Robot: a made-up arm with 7 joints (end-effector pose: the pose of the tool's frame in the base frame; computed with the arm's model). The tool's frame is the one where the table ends.
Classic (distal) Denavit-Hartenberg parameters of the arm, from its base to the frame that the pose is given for. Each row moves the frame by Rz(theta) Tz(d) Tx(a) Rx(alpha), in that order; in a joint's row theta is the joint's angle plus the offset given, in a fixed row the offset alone. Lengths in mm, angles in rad.
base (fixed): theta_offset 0, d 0, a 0, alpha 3.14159
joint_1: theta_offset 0, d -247, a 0, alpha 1.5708
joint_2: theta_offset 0, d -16, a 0, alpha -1.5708
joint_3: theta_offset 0, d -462, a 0, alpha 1.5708
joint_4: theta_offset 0, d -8, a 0, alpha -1.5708
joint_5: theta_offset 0, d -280, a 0, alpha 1.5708
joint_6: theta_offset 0, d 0, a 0, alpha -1.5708
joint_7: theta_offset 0, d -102, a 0, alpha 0
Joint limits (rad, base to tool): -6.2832..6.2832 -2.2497..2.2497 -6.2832..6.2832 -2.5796..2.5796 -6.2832..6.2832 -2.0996..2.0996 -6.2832..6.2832
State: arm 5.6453 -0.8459 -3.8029 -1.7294 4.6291 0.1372 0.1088
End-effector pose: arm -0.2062 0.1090 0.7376 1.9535 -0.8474 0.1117
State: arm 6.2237 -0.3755 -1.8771 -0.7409 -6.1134 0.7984 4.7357
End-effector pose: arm -0.2013 -0.1975 0.9905 -0.2927 2.8532 -0.1398
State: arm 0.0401 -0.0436 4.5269 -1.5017 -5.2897 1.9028 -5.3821
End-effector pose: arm 0.0991 -0.2422 0.7838 2.3573 1.2054 -1.4723
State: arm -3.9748 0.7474 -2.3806 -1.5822 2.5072 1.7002 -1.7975
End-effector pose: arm -0.4018 -0.2189 0.3611 0.5253 -0.5528 -1.8210
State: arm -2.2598 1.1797 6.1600 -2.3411 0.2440 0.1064 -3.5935
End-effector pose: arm -0.0054 0.1027 0.5814 -2.2698 0.7993 1.3085
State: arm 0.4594 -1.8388 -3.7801 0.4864 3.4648 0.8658 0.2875
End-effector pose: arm -0.7160 0.2572 -0.0307 2.1142 -0.3979 1.7639
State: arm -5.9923 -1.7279 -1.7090 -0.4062 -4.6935 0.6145 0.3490
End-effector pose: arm -0.8085 0.0855 0.2076 -2.6406 0.2032 -1.5398
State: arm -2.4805 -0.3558 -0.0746 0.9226 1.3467 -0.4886 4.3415
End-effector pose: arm -0.0471 -0.0192 0.9967 -0.1711 2.4837 0.1959
